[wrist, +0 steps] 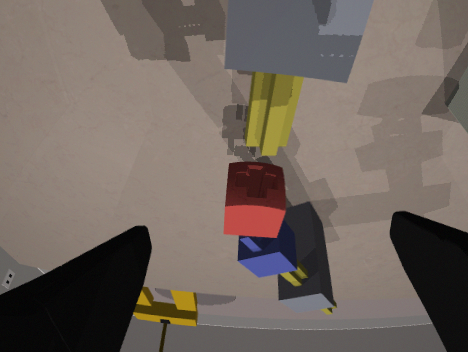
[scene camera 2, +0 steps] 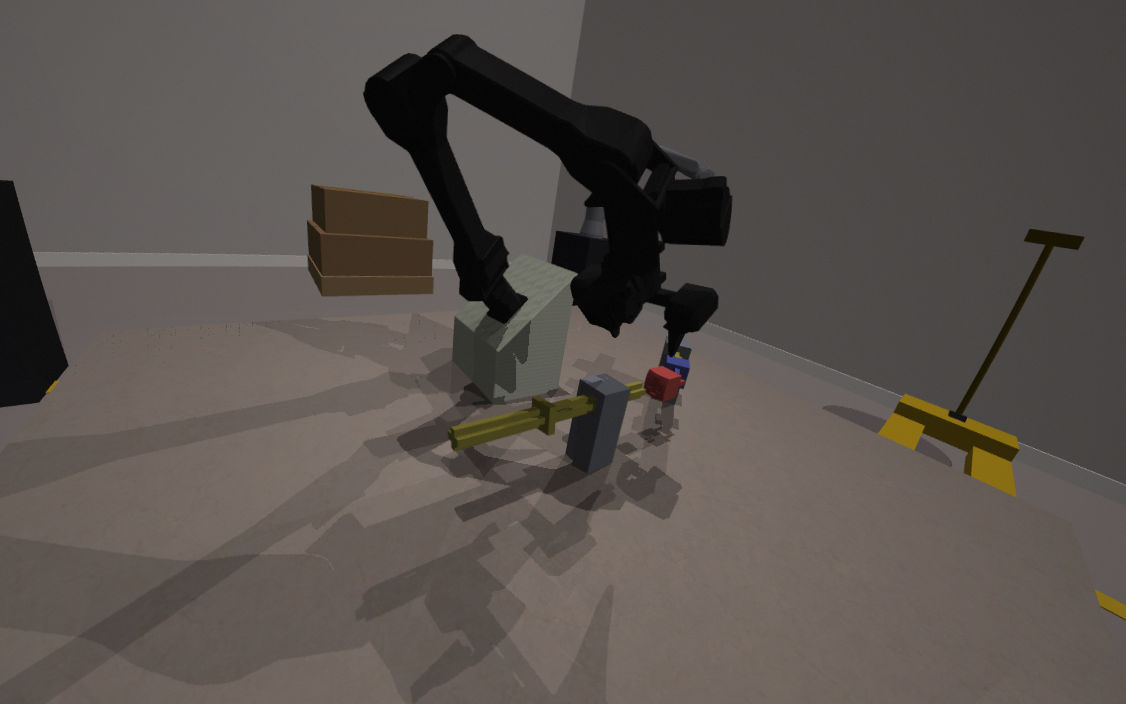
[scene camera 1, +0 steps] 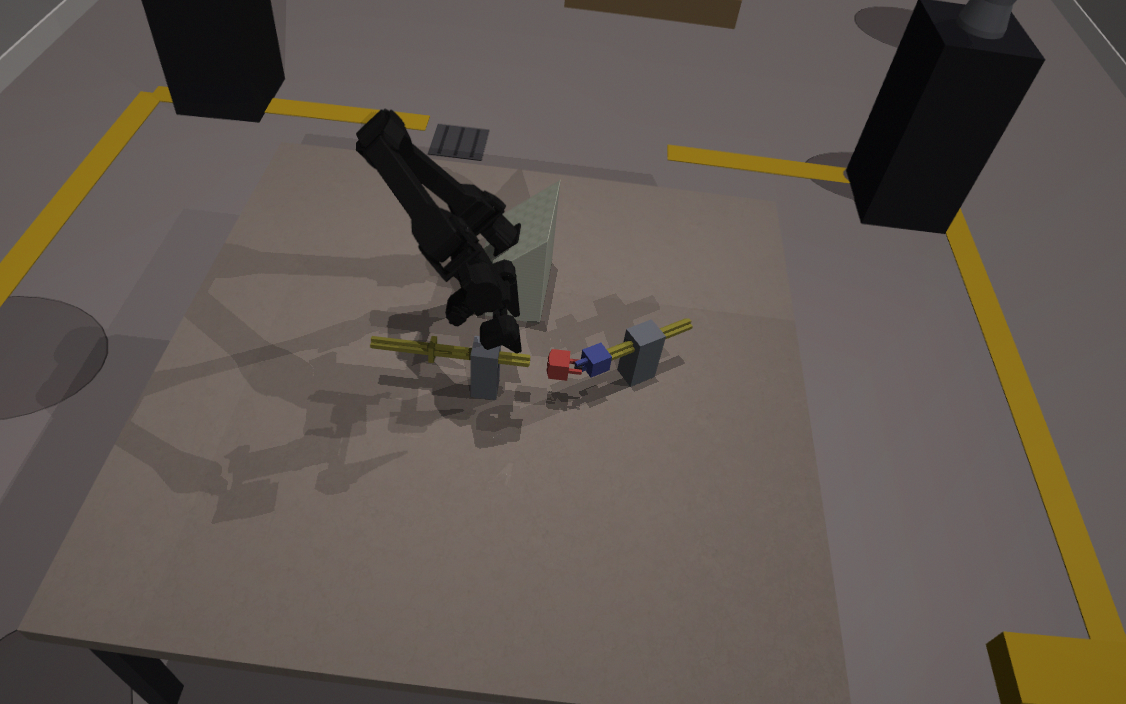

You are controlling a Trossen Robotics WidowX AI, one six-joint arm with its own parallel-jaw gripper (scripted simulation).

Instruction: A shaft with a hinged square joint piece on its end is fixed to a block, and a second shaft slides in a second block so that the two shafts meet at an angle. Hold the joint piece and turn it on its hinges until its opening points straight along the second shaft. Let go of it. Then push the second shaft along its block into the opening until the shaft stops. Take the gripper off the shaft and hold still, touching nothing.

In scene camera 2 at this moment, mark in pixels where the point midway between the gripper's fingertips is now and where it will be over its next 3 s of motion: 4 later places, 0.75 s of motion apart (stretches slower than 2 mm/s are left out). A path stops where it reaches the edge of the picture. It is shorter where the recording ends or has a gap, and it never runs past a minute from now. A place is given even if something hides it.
My gripper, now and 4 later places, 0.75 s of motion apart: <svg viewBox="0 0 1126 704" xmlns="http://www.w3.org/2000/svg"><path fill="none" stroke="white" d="M643 345L628 354L573 373L486 378L476 401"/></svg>
